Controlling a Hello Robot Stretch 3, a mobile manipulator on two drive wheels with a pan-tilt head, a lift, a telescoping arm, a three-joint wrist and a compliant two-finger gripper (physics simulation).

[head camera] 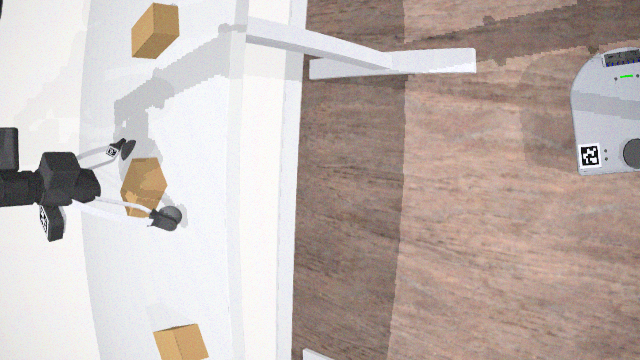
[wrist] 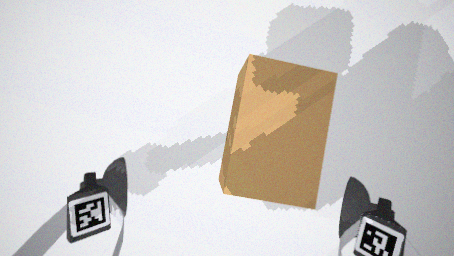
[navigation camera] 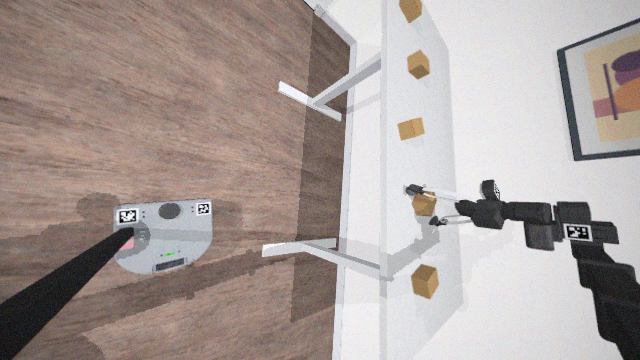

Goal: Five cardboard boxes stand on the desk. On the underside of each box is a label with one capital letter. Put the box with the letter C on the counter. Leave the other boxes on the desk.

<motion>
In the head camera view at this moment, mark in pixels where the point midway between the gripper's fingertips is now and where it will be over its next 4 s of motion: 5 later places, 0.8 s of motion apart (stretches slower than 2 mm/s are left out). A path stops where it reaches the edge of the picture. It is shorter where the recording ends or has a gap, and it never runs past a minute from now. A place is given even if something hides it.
The gripper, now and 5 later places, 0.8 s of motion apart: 155,180; 134,195; 140,195; 136,193; 145,195; 174,192
</motion>
